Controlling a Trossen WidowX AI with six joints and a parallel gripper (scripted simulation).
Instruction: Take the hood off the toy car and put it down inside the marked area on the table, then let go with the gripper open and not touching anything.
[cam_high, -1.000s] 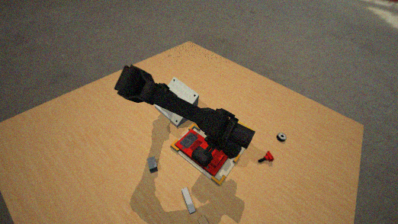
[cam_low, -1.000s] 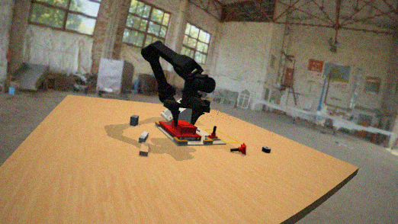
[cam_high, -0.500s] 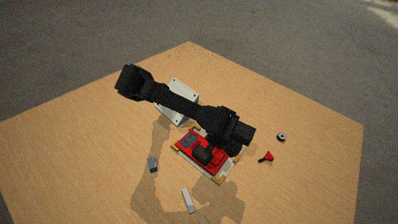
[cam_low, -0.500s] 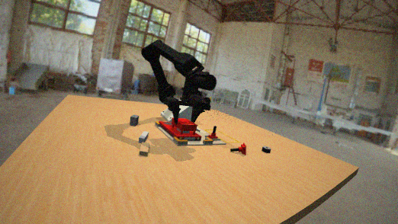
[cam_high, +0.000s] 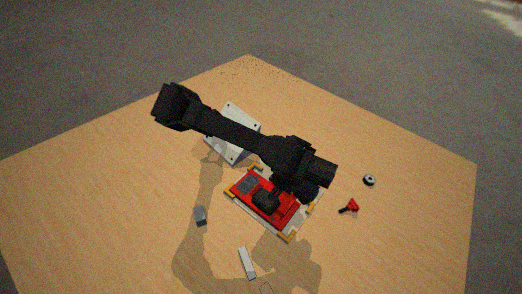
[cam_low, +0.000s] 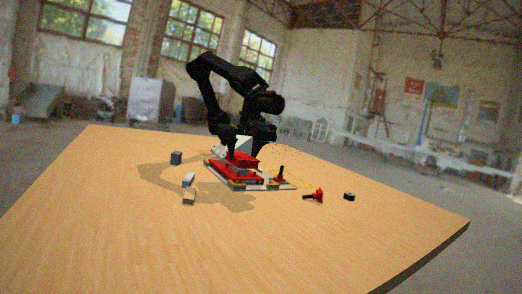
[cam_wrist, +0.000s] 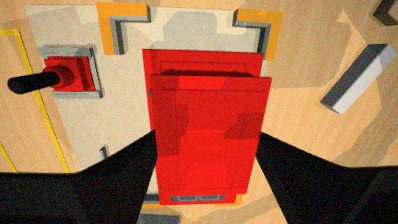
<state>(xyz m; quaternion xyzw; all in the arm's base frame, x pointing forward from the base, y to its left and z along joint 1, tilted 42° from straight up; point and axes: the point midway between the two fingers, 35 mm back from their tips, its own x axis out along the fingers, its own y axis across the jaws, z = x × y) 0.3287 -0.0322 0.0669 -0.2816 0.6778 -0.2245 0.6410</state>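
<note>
Right now the pale fixture plate is 3 cm behind my gripper tip, 3 cm to the left of it and 5 cm below it. From my gripper tip the other things lie so: black wheel: 17 cm ahead, 33 cm to the left, 5 cm below; red hood: right at my gripper tip.
</note>
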